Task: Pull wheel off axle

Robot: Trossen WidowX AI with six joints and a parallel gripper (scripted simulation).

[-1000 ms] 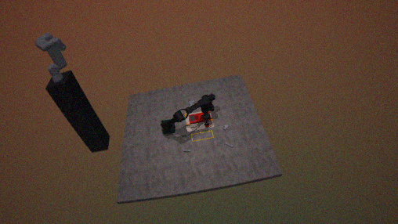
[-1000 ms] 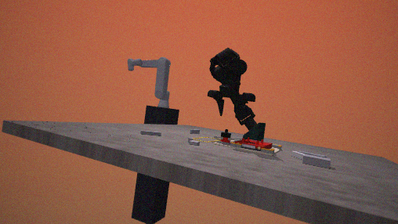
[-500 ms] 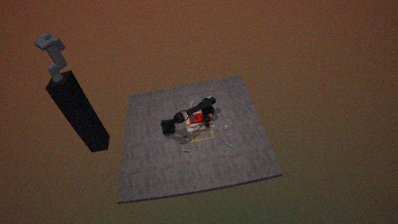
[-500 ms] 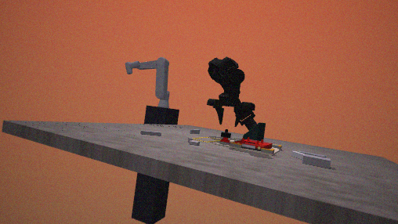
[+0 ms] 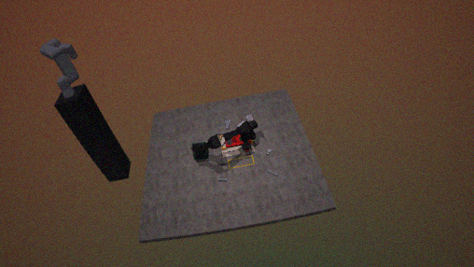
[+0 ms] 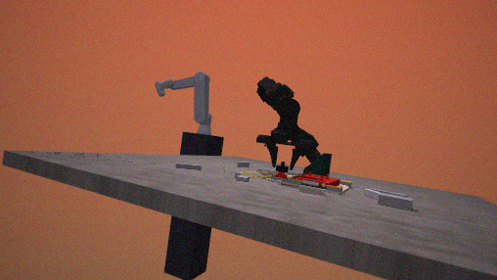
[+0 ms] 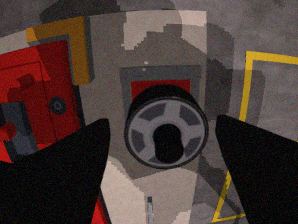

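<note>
Right now my gripper tip is right at the wheel.
</note>
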